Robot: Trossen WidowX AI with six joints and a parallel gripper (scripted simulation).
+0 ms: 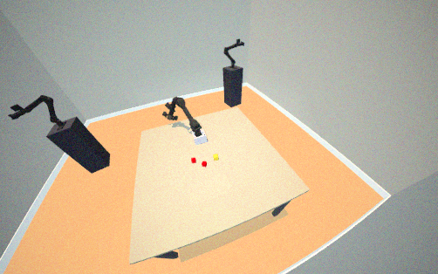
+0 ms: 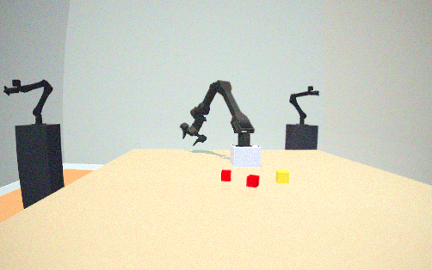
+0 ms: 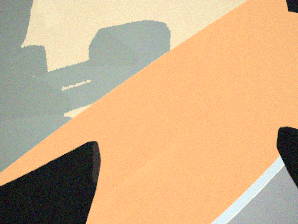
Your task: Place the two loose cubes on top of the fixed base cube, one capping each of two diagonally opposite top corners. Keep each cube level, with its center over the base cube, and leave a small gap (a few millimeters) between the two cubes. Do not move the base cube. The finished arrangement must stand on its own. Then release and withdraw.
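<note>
The yellow base cube lies 81 cm ahead of my gripper tip, 22 cm to the left of it and 3 cm below it. Round my gripper tip: red cube (82 cm ahead, 10 cm to the left, 3 cm below).
</note>
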